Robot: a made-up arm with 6 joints.
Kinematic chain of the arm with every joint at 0, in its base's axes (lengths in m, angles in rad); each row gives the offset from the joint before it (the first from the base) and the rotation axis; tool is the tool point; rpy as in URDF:
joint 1: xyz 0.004 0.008 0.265 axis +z
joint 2: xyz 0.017 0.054 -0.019 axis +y
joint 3: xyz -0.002 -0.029 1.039 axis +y
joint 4: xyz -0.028 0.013 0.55 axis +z
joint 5: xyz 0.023 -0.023 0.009 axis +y
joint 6: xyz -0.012 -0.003 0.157 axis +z
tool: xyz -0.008 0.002 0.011 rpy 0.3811 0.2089 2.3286
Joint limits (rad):
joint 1: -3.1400..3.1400
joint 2: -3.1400..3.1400
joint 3: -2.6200..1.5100
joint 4: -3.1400..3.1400
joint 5: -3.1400..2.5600
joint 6: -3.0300..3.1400
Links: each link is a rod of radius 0.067 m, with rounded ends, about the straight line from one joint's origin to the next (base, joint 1, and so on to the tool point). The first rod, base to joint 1, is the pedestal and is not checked.
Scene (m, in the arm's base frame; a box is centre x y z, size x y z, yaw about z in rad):
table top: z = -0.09
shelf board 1: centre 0 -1.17 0.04 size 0.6 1.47 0.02 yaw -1.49
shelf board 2: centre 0 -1.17 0.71 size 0.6 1.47 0.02 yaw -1.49
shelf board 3: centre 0 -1.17 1.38 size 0.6 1.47 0.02 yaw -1.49
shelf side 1: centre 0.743 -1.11 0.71 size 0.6 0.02 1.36 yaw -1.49
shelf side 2: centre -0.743 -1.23 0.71 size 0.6 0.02 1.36 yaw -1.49
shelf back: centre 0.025 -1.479 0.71 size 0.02 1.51 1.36 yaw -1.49
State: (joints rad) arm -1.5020 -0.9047 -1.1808 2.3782 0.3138 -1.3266
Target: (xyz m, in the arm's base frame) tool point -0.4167 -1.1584 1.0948
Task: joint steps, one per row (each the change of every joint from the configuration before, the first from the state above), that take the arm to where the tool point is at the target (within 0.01 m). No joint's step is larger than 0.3 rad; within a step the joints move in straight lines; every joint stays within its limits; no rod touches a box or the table.
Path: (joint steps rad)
1: 0.2897 0.0816 -0.0452 0.0018 -0.0201 0.0009
2: 0.2898 0.0817 -0.0452 0.0018 -0.0200 0.0009
3: 0.2897 0.0816 -0.0453 0.0018 -0.0201 0.0009
4: 0.2898 0.0816 -0.0452 0.0018 -0.0200 0.0009
5: 0.2897 0.0817 -0.0452 0.0018 -0.0201 0.0009
6: 0.2898 0.0816 -0.0452 0.0018 -0.0200 0.0009
7: 0.2897 0.0816 -0.0452 0.0018 -0.0201 0.0009
8: 0.2898 0.0817 -0.0453 0.0018 -0.0200 0.0009
9: 0.2897 0.0816 -0.0452 0.0018 -0.0201 0.0009
10: 0.0843 -0.1812 0.2619 -0.0113 -0.0524 0.0028
11: 0.0844 -0.1811 0.2620 -0.0113 -0.0524 0.0028

